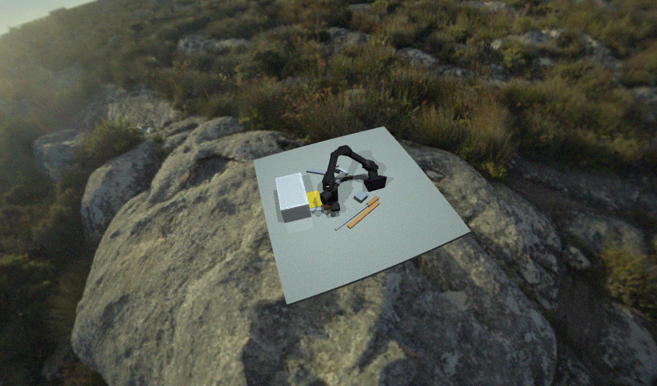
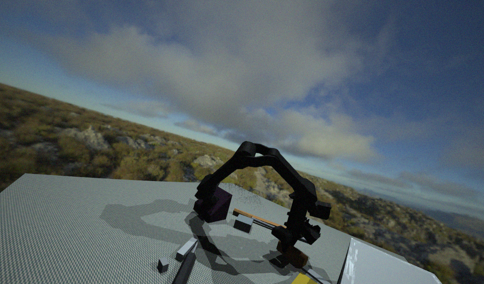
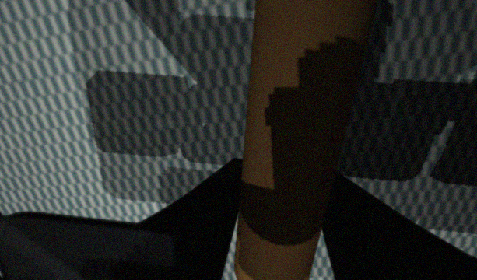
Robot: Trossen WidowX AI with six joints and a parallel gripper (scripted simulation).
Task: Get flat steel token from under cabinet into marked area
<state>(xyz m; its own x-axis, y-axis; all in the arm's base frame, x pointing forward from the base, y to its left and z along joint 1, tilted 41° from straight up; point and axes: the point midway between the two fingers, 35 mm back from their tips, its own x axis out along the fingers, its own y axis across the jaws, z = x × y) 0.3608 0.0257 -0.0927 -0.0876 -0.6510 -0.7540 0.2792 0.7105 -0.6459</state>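
Now: gripper tip 21 cm past the grey block, 1 cm to the right of it and 1 cm below it. From my gripper tip the other things lie so: grey bar: 29 cm to the right, 21 cm behind; then small grey cube: 37 cm to the right, 19 cm behind; then wooden stick: 16 cm behind, 15 cm to the left.
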